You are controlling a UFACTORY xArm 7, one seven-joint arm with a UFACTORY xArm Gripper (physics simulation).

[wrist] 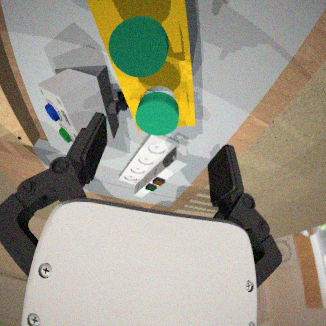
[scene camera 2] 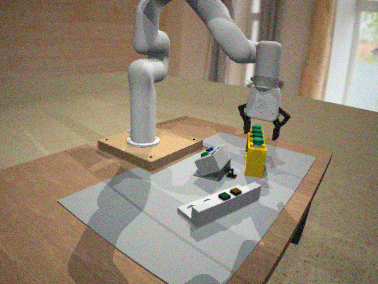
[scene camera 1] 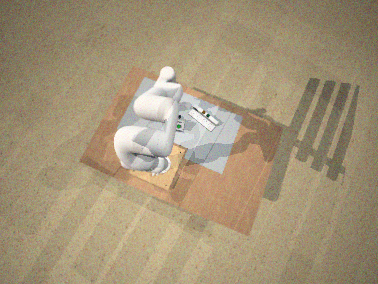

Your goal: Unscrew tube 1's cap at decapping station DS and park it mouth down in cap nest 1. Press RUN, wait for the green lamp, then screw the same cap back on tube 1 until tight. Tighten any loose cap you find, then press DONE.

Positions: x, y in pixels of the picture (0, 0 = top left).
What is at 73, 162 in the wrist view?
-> My gripper.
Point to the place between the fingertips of my gripper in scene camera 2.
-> At 260, 136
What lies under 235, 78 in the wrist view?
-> A grey mat.
